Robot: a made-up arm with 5 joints.
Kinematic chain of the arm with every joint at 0, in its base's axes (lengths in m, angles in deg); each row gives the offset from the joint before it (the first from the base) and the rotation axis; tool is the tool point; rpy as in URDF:
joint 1: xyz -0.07 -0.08 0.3 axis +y
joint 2: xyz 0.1 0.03 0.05 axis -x
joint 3: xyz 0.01 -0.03 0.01 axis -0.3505 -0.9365 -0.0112
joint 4: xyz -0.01 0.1 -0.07 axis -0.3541 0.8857 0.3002
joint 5: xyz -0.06 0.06 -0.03 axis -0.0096 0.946 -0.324
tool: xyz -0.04 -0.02 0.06 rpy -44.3 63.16 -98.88
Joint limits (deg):
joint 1: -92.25..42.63
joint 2: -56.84..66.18
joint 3: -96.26..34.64
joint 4: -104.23..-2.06
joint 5: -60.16..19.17
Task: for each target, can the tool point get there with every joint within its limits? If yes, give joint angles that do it. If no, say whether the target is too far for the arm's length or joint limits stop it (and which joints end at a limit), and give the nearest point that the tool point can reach.
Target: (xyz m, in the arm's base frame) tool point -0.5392 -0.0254 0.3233
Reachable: no: too far | nearest point -0.3384 -0.0372 0.3342 | short by 0.201 m
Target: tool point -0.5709 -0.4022 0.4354
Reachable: no: too far | nearest point -0.2913 -0.1614 0.3625 | short by 0.376 m
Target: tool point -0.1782 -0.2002 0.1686
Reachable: no: joint limits stop it (at a limit: joint 1, joint 2, joint 5) | nearest point -0.1208 -0.1506 0.1776 | short by 0.076 m
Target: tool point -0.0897 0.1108 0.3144
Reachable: yes | joints -35.22 19.92 -46.05 -67.82 -0.75
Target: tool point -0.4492 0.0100 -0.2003
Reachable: no: too far | nearest point -0.1127 -0.0305 0.1089 | short by 0.459 m
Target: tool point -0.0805 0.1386 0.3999
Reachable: yes | joints -16.15 1.57 -66.94 -95.94 -13.61
